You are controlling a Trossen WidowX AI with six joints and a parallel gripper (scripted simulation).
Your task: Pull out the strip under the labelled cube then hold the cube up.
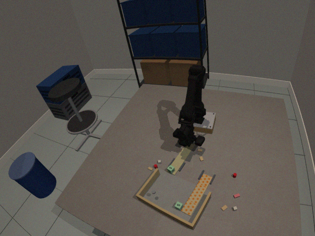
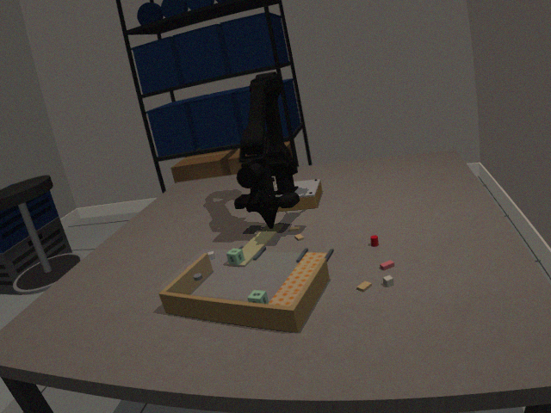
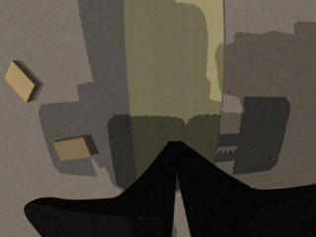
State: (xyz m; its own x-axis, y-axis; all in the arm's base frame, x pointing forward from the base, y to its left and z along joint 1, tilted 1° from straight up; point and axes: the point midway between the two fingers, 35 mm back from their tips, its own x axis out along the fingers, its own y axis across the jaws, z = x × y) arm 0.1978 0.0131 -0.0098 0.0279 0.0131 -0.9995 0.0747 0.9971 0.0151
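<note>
My gripper tip is 90 mm short of the olive strip and 10 mm to the left of it. Round my gripper tip: pink block 360 mm to the left, 210 mm ahead.
</note>
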